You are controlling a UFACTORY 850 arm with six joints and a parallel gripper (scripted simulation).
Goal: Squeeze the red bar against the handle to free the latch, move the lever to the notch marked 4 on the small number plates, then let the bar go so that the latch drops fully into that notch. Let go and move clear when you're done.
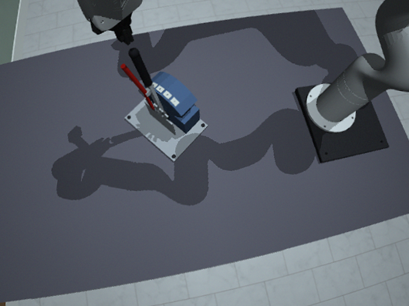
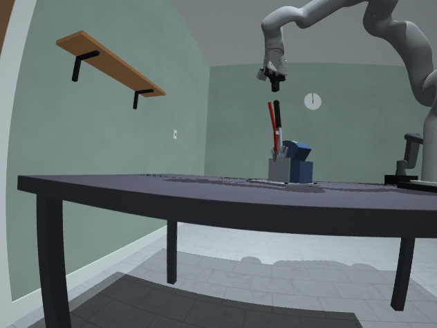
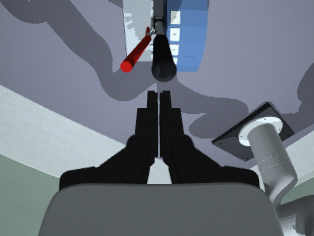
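The red bar is 1 cm ahead of my hand, 2 cm to the left of it and 20 cm below it.
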